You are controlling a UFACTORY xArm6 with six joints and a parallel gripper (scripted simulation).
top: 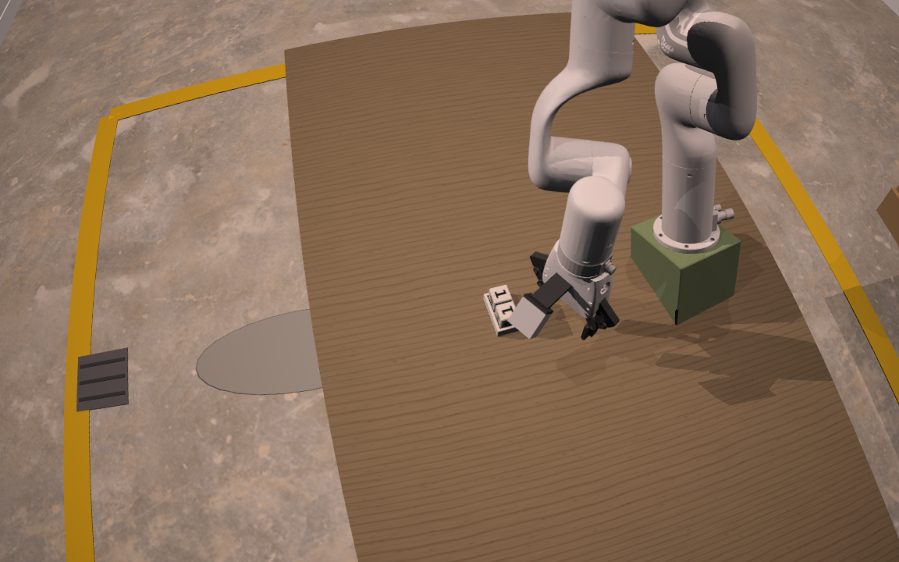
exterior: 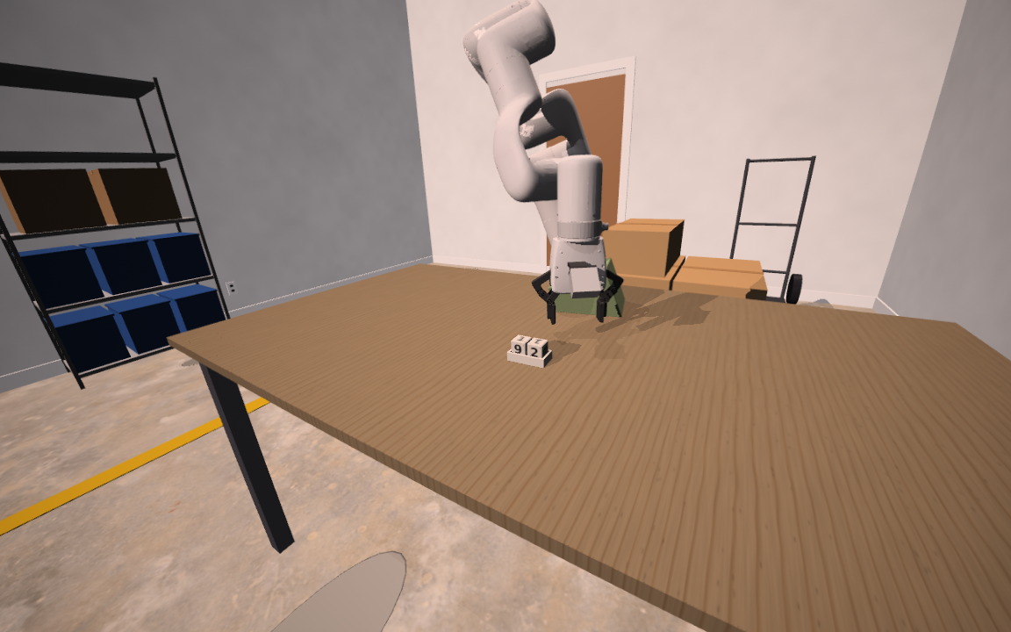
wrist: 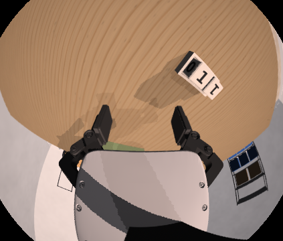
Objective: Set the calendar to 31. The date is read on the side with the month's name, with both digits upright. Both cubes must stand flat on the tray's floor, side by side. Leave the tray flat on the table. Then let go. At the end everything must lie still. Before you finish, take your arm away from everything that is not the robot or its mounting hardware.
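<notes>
The cube lies 8 cm ahead of my hand, 4 cm to the right of it and 4 cm below it. The rest, counted from my hand: tray: 8 cm ahead, 6 cm to the right, 6 cm below.
</notes>
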